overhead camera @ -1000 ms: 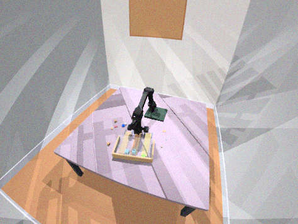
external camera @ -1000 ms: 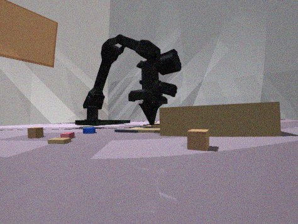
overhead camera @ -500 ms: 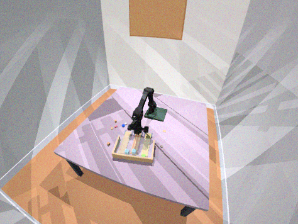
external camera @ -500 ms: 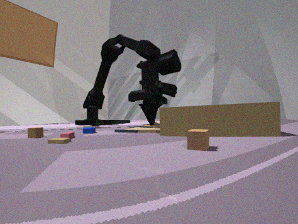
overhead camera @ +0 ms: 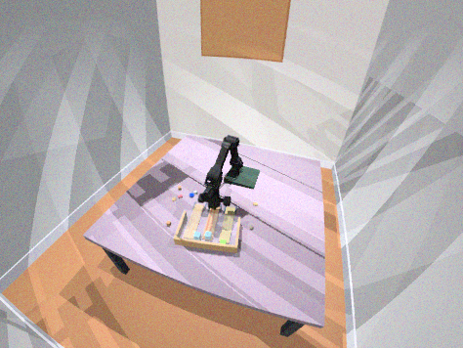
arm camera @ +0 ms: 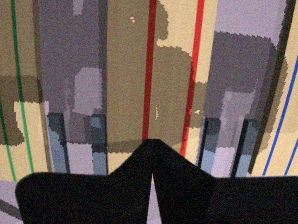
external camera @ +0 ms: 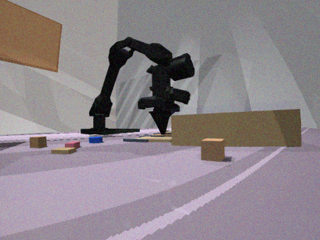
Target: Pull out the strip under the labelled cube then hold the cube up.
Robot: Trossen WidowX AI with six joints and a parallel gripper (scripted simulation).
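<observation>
Right now the strip is 9 cm ahead of my gripper tip and 2 cm to the left of it. From my gripper tip the other things lie so: pink block 25 cm to the right; blue block 5 cm behind, 19 cm to the right.
</observation>
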